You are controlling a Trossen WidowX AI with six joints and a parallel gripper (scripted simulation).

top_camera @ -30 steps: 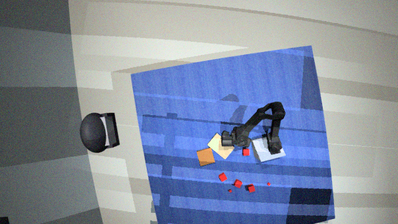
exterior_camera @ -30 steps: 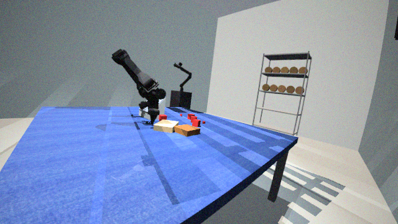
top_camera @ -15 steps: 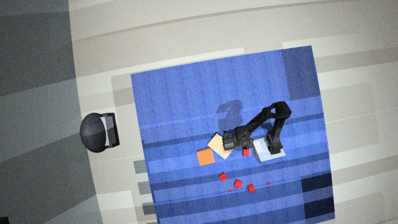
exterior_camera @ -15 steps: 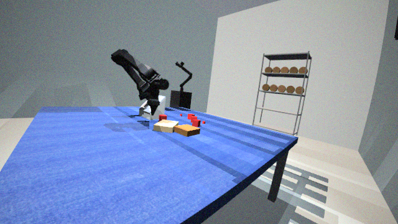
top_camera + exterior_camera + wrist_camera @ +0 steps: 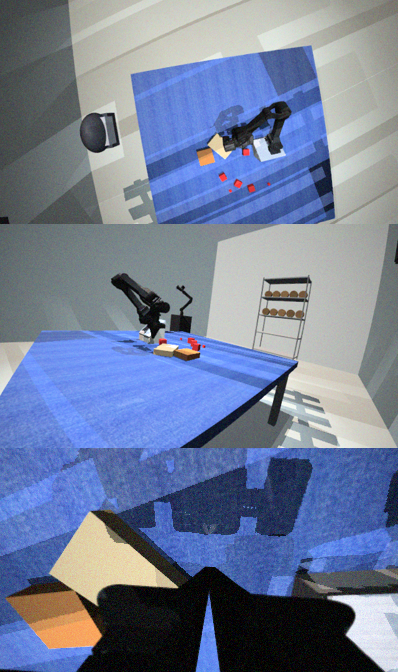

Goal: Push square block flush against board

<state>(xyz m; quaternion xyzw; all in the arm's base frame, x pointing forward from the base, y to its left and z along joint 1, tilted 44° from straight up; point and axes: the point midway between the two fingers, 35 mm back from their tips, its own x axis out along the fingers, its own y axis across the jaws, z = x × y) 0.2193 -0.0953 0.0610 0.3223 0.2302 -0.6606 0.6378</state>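
The tan board is 100 mm ahead of my gripper tip, 40 mm to the left of it and 50 mm below it. Round my gripper tip: orange square block 210 mm ahead, 90 mm to the left, 50 mm below.
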